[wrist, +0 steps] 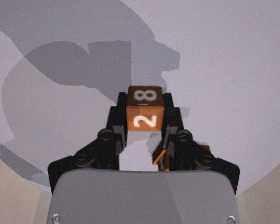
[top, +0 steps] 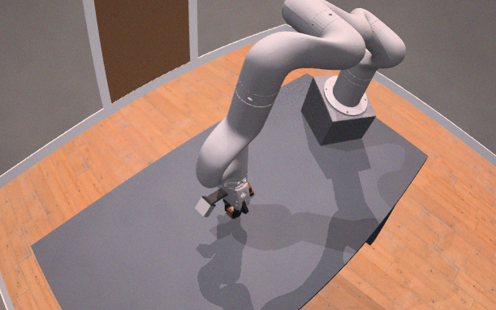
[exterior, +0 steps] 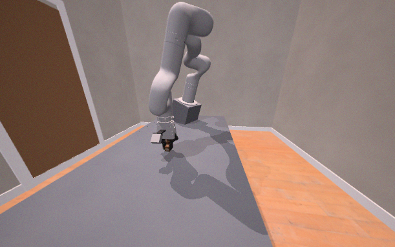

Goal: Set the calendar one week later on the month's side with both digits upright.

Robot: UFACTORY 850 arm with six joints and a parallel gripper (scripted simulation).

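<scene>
Now: hand 1 cm above the number cube. Round my hand: brown wooden calendar tray 9 cm behind, 6 cm to the right, 2 cm below.
</scene>
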